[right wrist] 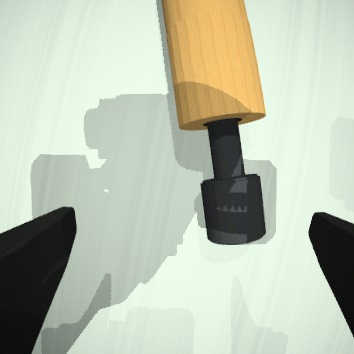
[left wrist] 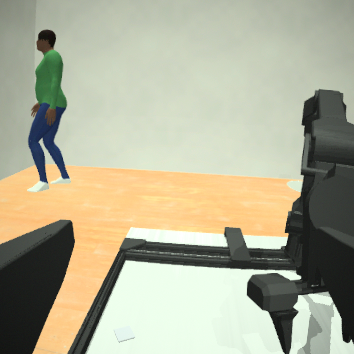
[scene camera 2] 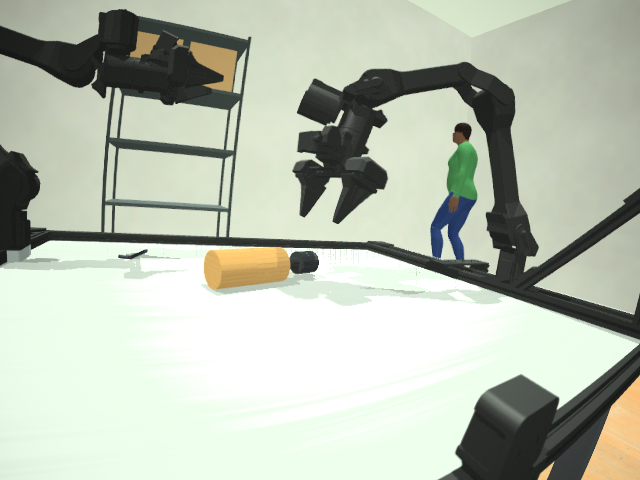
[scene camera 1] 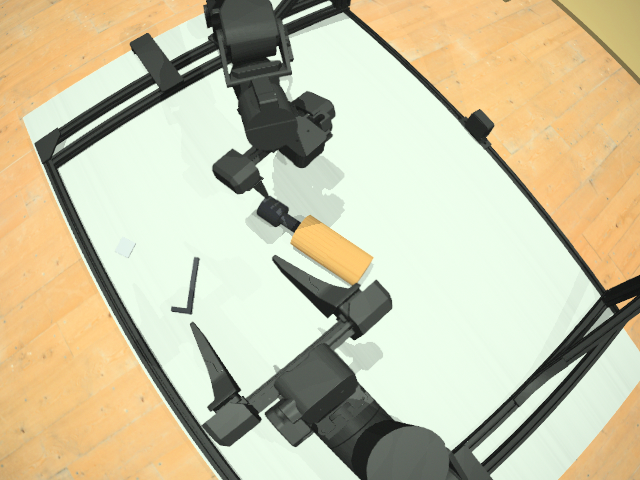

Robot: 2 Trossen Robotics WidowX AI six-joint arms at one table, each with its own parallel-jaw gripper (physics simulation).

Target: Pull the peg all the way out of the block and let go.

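Places are measured from the left arm's base along level axes (x ahead, y left, z up), in millimetres.
Pixels of known places: left gripper, fingertip midpoint: (left wrist: 197, 237) (scene camera 2: 217, 85) (scene camera 1: 232, 290); right gripper, fingertip midpoint: (right wrist: 196, 222) (left wrist: 316, 347) (scene camera 2: 317, 219) (scene camera 1: 288, 177); left arm's base at its link origin: (scene camera 2: 5, 246); right arm's base at its link origin: (left wrist: 295, 252) (scene camera 2: 508, 280).
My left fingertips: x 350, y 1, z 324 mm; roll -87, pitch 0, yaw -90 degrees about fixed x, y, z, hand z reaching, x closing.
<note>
Ahead of a thing's pixels: the offset from my left fingertips to its top centre. "spot": to the spot under its first point.
The block {34 mm ahead, 183 mm right, 287 mm down} (scene camera 1: 331, 250) (scene camera 2: 247, 267) (right wrist: 215, 65) is a light wooden cylinder lying on its side on the table. The black peg {106 mm ahead, 165 mm right, 297 mm down} (scene camera 1: 272, 211) (scene camera 2: 303, 262) (right wrist: 233, 210) has a thick round head and a thinner shaft, which runs into one end of the block; part of the shaft shows outside. My right gripper (scene camera 2: 320, 219) (right wrist: 196, 222) is open and empty, above the peg's head. In the right wrist view the head appears between the fingers, nearer the right-hand one. My left gripper (scene camera 1: 233, 290) (scene camera 2: 217, 85) (left wrist: 197, 237) is open and empty, high above the table.
A dark L-shaped piece (scene camera 1: 192, 286) (scene camera 2: 133, 254) and a small pale square {spot: 272 mm ahead, 78 mm left, 341 mm down} (scene camera 1: 125, 247) (left wrist: 124, 334) lie on the table. A black frame (scene camera 1: 537, 204) runs around the table's edge. A person (scene camera 2: 461, 170) (left wrist: 50, 80) stands beyond, and a shelf unit (scene camera 2: 236, 170) stands behind.
</note>
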